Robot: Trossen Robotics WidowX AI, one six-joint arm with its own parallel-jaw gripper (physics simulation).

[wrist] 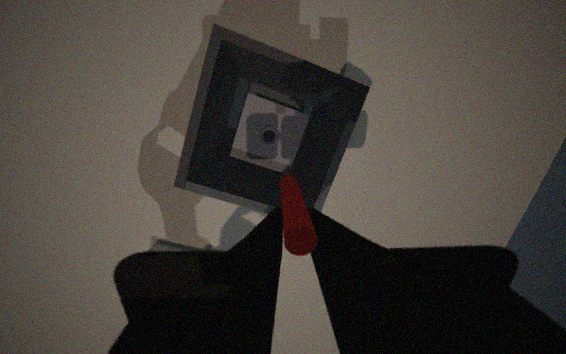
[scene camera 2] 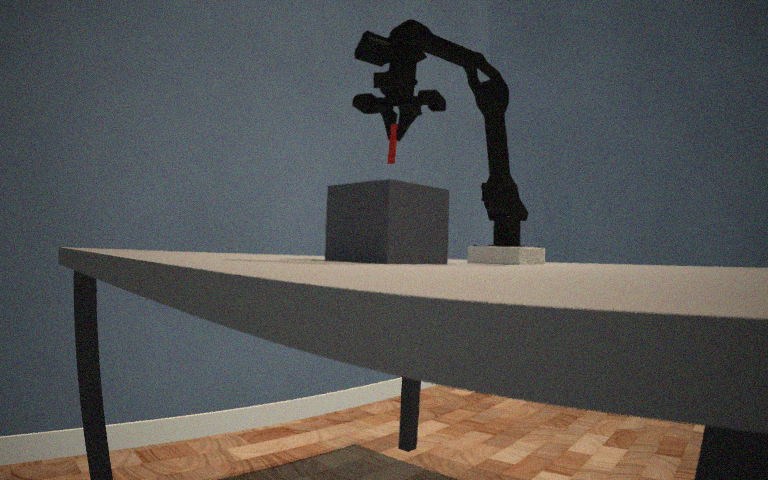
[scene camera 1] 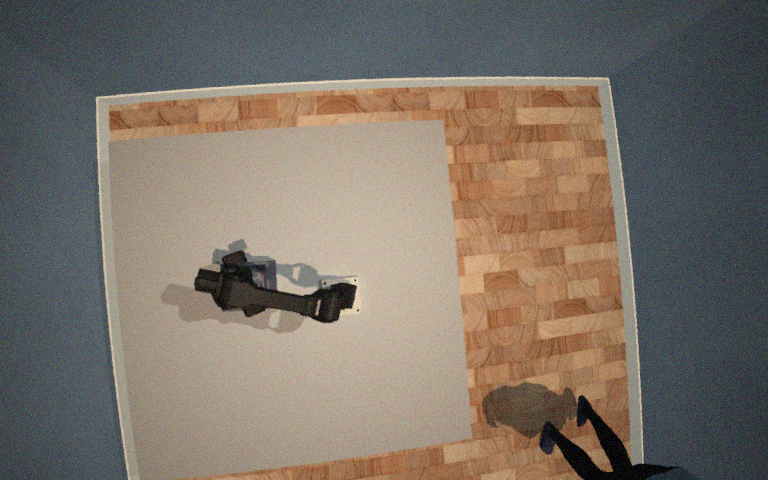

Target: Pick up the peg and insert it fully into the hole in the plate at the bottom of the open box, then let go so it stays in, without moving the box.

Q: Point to a red peg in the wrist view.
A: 300, 238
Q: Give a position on a plate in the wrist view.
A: At 258, 115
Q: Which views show my gripper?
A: The wrist view, scene camera 2 and scene camera 1: all of them.
